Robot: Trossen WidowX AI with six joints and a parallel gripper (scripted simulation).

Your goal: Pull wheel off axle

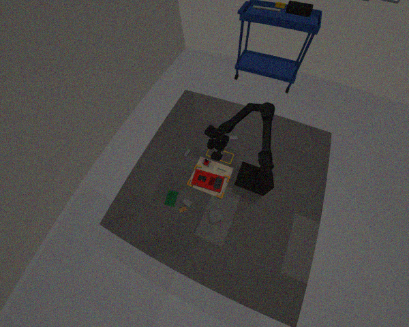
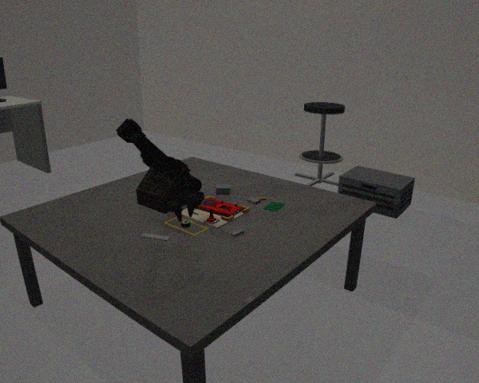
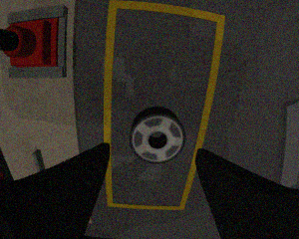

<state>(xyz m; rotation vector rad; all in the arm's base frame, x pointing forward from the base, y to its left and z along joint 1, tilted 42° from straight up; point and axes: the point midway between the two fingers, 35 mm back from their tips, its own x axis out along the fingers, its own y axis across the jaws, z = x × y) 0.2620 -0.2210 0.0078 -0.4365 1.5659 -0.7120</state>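
Now: gripper tip 20 mm above the wheel. Also, from my gripper tip: green card 230 mm ahead, 390 mm to the left, 30 mm below; then grey strip 30 mm behind, 160 mm to the right, 30 mm below; then axle 70 mm ahead, 80 mm to the left, 10 mm above.
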